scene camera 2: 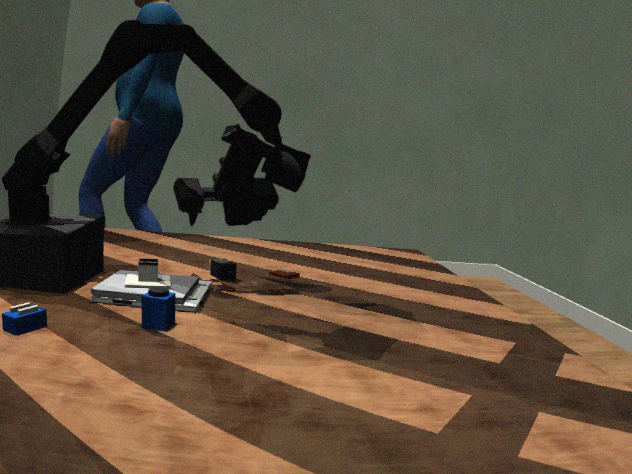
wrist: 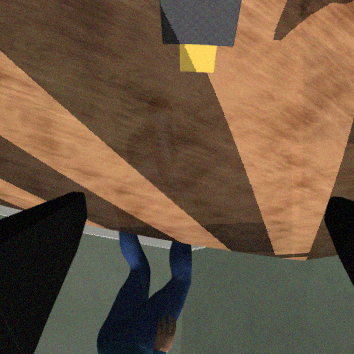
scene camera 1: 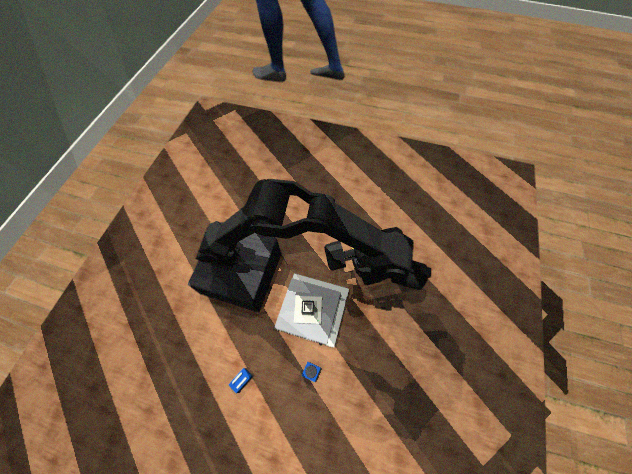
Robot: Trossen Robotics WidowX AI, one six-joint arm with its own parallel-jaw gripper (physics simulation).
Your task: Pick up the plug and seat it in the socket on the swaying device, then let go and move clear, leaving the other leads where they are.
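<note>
The plug (scene camera 2: 223, 269) (wrist: 200, 22), a dark block with a yellow tip, lies on the striped surface. It stands apart from the device, and the arm hides it in scene camera 1. The device (scene camera 1: 287, 323) (scene camera 2: 109, 289) is a flat grey and white slab bearing an upright, dark-rimmed square socket (scene camera 1: 307, 307) (scene camera 2: 148, 271) on a cream pad. My gripper (scene camera 2: 216, 219) (wrist: 209, 207) is open and empty, raised above the surface and tilted. In the wrist view, the plug is at the top edge, beyond the two wide-spread fingers, with its rear cut off.
A blue block with pale bars (scene camera 1: 240, 380) (scene camera 2: 24, 320) and a blue block with a round dark top (scene camera 1: 311, 371) (scene camera 2: 158, 312) stand on the device's near side. A small orange piece (scene camera 2: 283, 273) lies beyond the plug. A person (scene camera 1: 273, 38) (scene camera 2: 153, 107) (wrist: 145, 295) stands behind.
</note>
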